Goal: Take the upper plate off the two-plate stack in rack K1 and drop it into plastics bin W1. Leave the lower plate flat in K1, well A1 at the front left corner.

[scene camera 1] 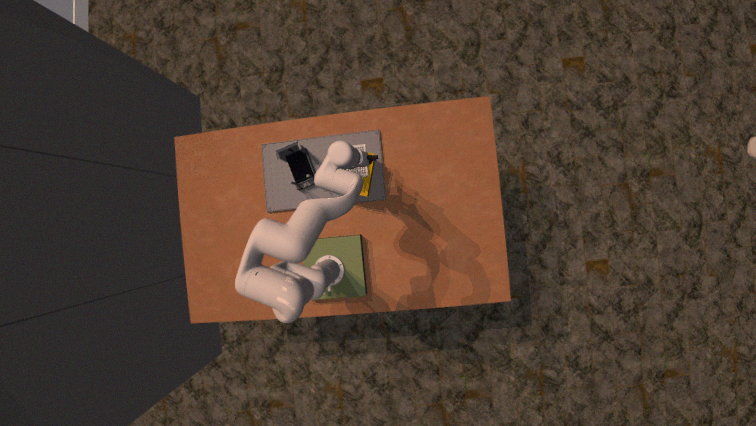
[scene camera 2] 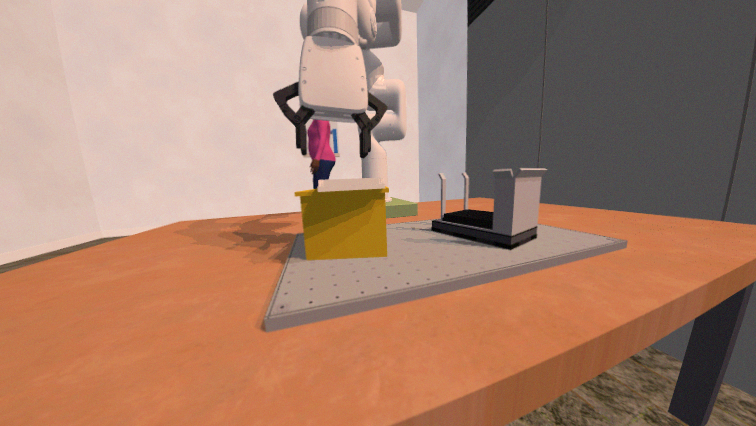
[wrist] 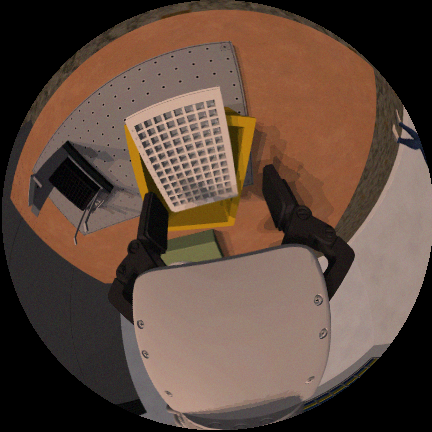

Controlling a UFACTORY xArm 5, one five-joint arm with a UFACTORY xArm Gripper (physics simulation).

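Places are measured from the arm's base along level axes (x ahead, y left, z up), in millimetres.
Where they show: gripper, fingertip midpoint: (scene camera 2: 335, 155) (wrist: 209, 188); arm's base, origin of the base link: (scene camera 1: 329, 270).
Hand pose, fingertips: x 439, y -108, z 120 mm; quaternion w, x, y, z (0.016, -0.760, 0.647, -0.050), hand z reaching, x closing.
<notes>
Each offset is from my fingertips to the top centre of the thing. Level surfaces: height alone.
A white gridded plate @[dx +7, dy +15, dz -38 mm] (scene camera 1: 361, 170) (scene camera 2: 351, 184) (wrist: 186, 150) lies nearly level across the top of the yellow bin @[dx -35, dy +18, dz -52 mm] (scene camera 1: 368, 184) (scene camera 2: 346, 227) (wrist: 246, 145), skewed to its rim and standing above it. My gripper (scene camera 2: 334, 154) (wrist: 209, 188) is open and empty, fingers down, above the plate's arm-side end and apart from it. Rack K1 @[dx -19, dy +264, dz -32 mm] (scene camera 1: 289, 149) (scene camera 2: 509, 206) (wrist: 47, 172) has a tall grey wall and thin posts. A black plate-like block @[dx -12, dy +266, dz -113 mm] (scene camera 1: 300, 166) (scene camera 2: 469, 217) (wrist: 75, 185) lies flat low in it. Its well A1 is too small to make out.
A grey perforated board (scene camera 1: 277, 198) (scene camera 2: 370, 285) (wrist: 170, 70) carries the rack and the bin on an orange-brown table @[dz -165 mm] (scene camera 1: 439, 137) (scene camera 2: 132, 338) (wrist: 310, 90). The arm's green base plate (scene camera 1: 354, 254) (scene camera 2: 402, 207) (wrist: 195, 243) lies behind the bin in scene camera 2.
</notes>
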